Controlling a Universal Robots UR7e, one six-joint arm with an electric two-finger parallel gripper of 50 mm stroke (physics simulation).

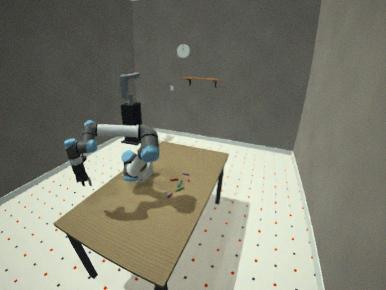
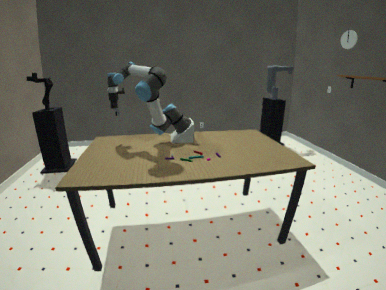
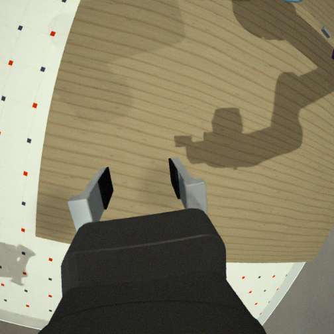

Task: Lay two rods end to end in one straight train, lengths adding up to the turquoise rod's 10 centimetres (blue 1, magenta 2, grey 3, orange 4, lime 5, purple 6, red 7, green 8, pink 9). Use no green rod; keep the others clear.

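Frame: origin at the arm's base, x ahead, y left, z up, level; centimetres.
Where they show: gripper, fingertip midpoint: (image 1: 87,185) (image 2: 117,115); arm's base, origin of the base link: (image 2: 184,127).
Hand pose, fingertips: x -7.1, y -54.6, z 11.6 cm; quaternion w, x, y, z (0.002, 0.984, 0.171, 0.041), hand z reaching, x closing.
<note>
Each offset is from my fingertips to the top centre of the thing. Level surfaces: height alone.
My gripper (image 1: 87,183) (image 2: 117,113) (image 3: 140,174) is open and empty, high above the table's end, far from the rods. The turquoise rod {dy +53.6, dx +47.6, dz -20.9 cm} (image 1: 180,184) (image 2: 196,157) lies mid-table beside the green rod {dy +46.2, dx +50.6, dz -20.9 cm} (image 1: 180,189) (image 2: 186,160). A red rod {dy +57.1, dx +40.4, dz -20.9 cm} (image 1: 174,179) (image 2: 198,152) lies behind it, toward the arm's base. A short magenta rod {dy +60.6, dx +53.0, dz -20.9 cm} (image 1: 188,181) (image 2: 209,159) and a purple rod {dy +69.4, dx +47.6, dz -20.9 cm} (image 1: 186,174) (image 2: 218,155) lie to one side. Another purple rod {dy +36.3, dx +45.9, dz -20.9 cm} (image 1: 169,195) (image 2: 169,158) (image 3: 333,54) lies on the other side, near a small grey rod {dy +38.7, dx +40.8, dz -20.9 cm} (image 1: 165,192) (image 3: 326,32). The rods lie apart.
The wooden table {dz -21.9 cm} (image 1: 130,240) (image 2: 120,177) (image 3: 125,115) carries the arm's base (image 2: 183,134) at its rear edge. The arm casts a large shadow over the tabletop. Two black pedestals (image 2: 51,140) (image 2: 273,120) stand beyond the table.
</note>
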